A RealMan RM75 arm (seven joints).
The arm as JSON. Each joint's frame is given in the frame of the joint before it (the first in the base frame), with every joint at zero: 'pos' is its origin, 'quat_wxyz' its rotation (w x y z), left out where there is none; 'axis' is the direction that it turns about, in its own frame. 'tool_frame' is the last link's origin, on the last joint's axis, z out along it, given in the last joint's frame.
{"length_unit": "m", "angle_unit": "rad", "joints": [
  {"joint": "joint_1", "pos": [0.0, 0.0, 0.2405], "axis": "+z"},
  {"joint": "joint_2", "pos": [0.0, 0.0, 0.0], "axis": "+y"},
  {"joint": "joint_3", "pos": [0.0, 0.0, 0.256], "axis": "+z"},
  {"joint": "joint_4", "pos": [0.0, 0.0, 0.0], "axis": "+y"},
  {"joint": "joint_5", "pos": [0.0, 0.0, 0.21], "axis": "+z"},
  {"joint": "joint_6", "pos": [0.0, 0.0, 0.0], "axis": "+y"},
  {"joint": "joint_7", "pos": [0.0, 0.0, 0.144], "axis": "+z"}
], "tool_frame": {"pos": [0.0, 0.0, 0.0]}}
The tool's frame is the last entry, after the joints.
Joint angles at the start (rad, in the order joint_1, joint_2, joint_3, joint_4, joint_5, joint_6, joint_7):
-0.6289, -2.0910, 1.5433, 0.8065, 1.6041, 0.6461, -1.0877
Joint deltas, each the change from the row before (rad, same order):
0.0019, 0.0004, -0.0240, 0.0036, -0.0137, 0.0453, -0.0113
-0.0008, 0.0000, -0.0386, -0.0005, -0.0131, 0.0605, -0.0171
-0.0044, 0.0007, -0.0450, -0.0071, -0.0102, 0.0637, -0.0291
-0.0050, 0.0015, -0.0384, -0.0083, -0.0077, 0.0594, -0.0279
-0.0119, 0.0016, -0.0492, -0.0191, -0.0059, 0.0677, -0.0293
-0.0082, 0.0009, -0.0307, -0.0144, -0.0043, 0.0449, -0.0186
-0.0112, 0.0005, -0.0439, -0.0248, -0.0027, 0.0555, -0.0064
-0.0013, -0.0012, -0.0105, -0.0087, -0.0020, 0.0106, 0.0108
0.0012, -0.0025, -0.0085, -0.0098, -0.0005, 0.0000, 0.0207
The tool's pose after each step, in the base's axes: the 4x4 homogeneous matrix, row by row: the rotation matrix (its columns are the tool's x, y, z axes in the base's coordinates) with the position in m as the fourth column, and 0 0 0 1 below. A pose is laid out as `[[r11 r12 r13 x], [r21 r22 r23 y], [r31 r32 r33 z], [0 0 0 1]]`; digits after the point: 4 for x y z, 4 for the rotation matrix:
[[0.9748 -0.0854 0.2062 -0.1660], [-0.1904 -0.8002 0.5686 0.4113], [0.1165 -0.5936 -0.7963 -0.0664], [0 0 0 1]]
[[0.9693 -0.0438 0.2419 -0.1633], [-0.1736 -0.8187 0.5473 0.4097], [0.1741 -0.5725 -0.8012 -0.0621], [0 0 0 1]]
[[0.9607 0.0088 0.2775 -0.1613], [-0.1443 -0.8381 0.5260 0.4086], [0.2372 -0.5454 -0.8039 -0.0570], [0 0 0 1]]
[[0.9494 0.0521 0.3098 -0.1595], [-0.1173 -0.8561 0.5034 0.4071], [0.2914 -0.5142 -0.8066 -0.0527], [0 0 0 1]]
[[0.9331 0.0987 0.3458 -0.1576], [-0.0845 -0.8745 0.4775 0.4061], [0.3496 -0.4748 -0.8077 -0.0479], [0 0 0 1]]
[[0.9201 0.1269 0.3705 -0.1563], [-0.0624 -0.8865 0.4586 0.4049], [0.3866 -0.4451 -0.8077 -0.0453], [0 0 0 1]]
[[0.9040 0.1511 0.4000 -0.1560], [-0.0433 -0.8983 0.4373 0.4034], [0.4254 -0.4126 -0.8055 -0.0422], [0 0 0 1]]
[[0.9012 0.1510 0.4062 -0.1568], [-0.0451 -0.8996 0.4344 0.4028], [0.4310 -0.4098 -0.8039 -0.0421], [0 0 0 1]]
[[0.9022 0.1472 0.4055 -0.1593], [-0.0509 -0.8970 0.4390 0.4024], [0.4284 -0.4167 -0.8018 -0.0429], [0 0 0 1]]

